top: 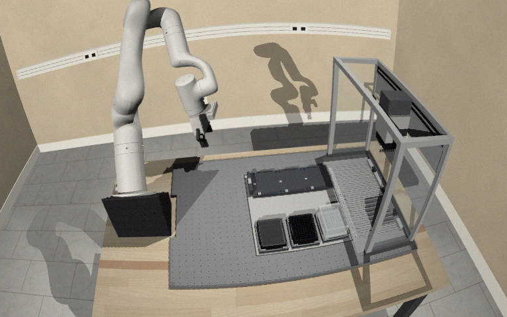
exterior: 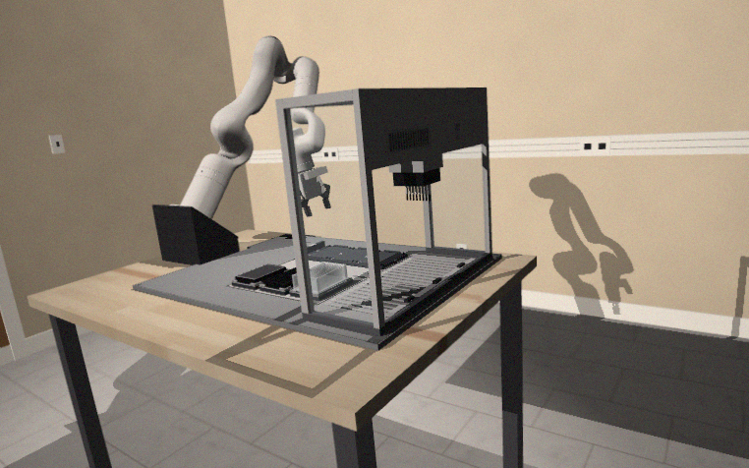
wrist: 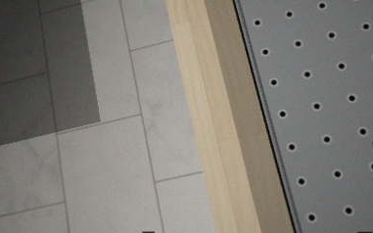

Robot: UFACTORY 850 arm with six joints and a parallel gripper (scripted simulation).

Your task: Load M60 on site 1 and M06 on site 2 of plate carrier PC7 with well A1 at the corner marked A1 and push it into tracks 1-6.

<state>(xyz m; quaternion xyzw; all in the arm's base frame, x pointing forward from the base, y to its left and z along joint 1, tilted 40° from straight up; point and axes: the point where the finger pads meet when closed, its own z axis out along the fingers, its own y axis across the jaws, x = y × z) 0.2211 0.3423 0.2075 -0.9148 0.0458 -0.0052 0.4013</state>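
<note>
The nest S2 lies 430 mm to the right of my hand, 380 mm ahead of it and 90 mm below it. Round my hand: nest S1 (450 mm to the right, 270 mm ahead, 90 mm below); clear deep-well block M09 (490 mm ahead, 410 mm to the right, 60 mm below); plate carrier PC7 (350 mm ahead, 170 mm to the right, 80 mm below).
</note>
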